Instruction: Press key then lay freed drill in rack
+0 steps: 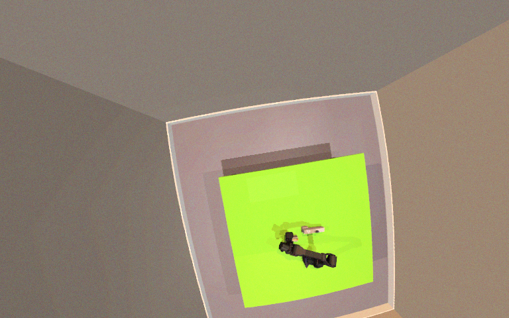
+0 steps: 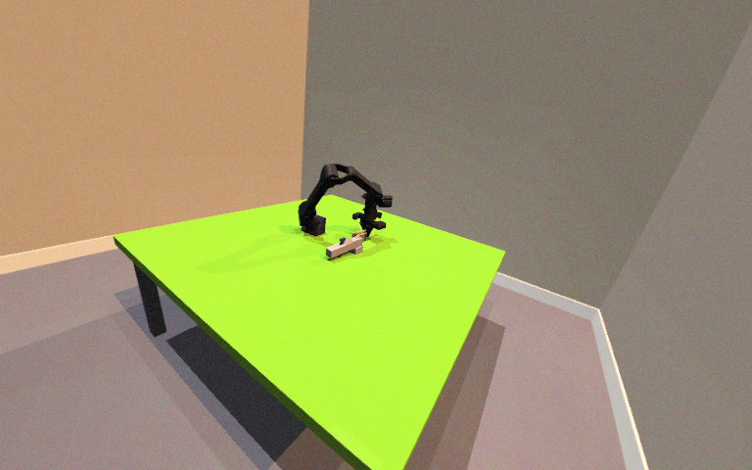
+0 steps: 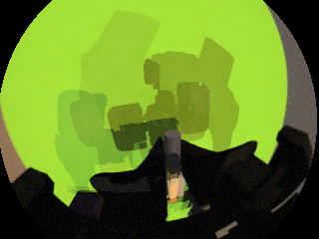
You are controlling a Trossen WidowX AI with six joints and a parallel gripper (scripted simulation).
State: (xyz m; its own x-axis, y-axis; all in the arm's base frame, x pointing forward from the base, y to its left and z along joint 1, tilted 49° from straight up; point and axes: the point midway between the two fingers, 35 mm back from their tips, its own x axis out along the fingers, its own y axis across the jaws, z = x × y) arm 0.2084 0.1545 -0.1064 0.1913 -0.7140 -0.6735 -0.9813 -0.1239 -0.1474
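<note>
Right now the drill is 4 cm to the right of my gripper tip and 3 cm above it. From my gripper tip the other things lie so: holder block 22 cm to the right, 7 cm ahead, 2 cm above; slotted rack 5 cm to the right, 1 cm above; small dark key 25 cm to the right, 7 cm ahead, 4 cm above.
</note>
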